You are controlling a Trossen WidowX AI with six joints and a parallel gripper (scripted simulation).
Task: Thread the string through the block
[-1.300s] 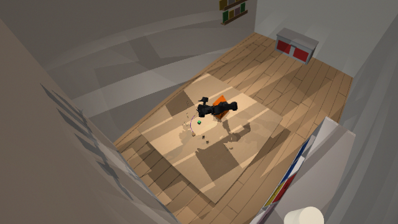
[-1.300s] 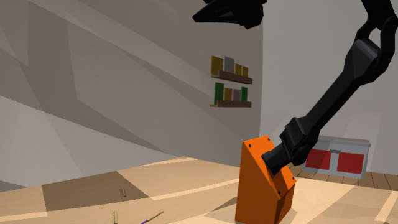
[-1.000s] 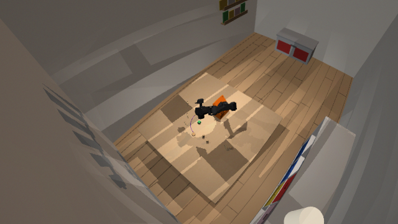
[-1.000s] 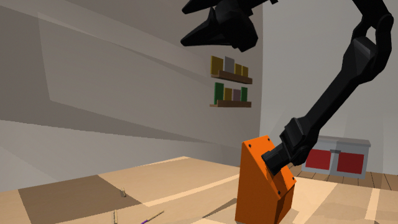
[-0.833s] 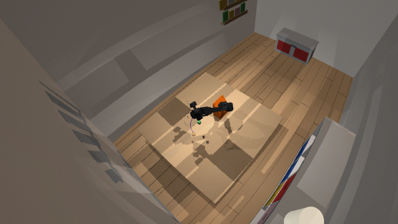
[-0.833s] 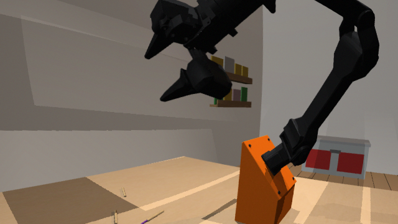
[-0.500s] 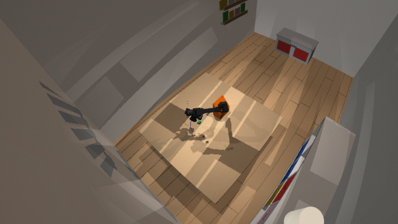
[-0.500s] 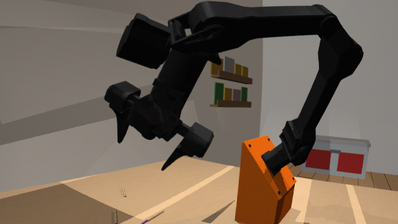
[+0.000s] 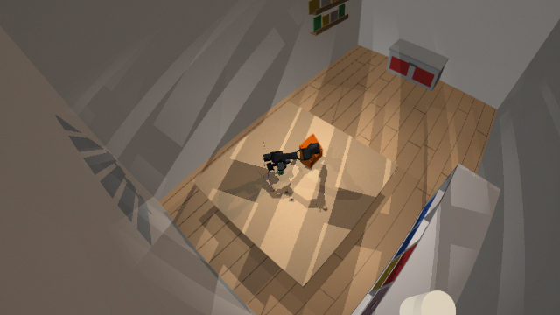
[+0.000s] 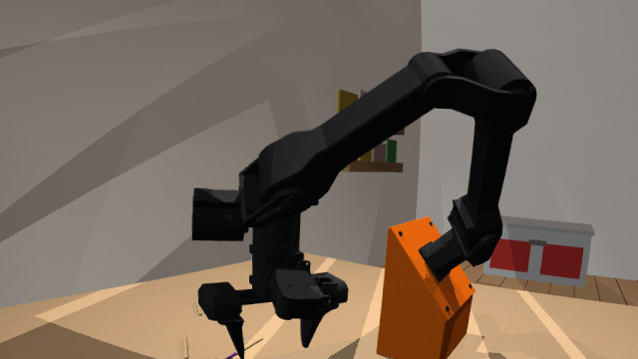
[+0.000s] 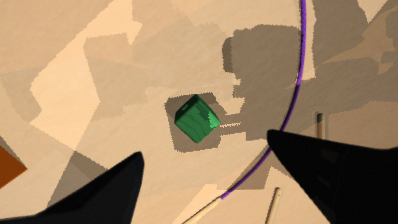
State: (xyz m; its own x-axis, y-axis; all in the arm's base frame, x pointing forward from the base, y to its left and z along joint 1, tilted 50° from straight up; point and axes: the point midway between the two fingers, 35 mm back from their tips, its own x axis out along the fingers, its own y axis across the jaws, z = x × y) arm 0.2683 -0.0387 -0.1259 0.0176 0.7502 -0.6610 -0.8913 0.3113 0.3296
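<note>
My gripper tip is now 50 mm above the green block and 10 mm to the right of it. From my gripper tip the other things lie so: thin wooden stick 120 mm to the right, 60 mm below, 60 mm behind; then round wooden button 160 mm ahead, 60 mm to the left, 50 mm below.
</note>
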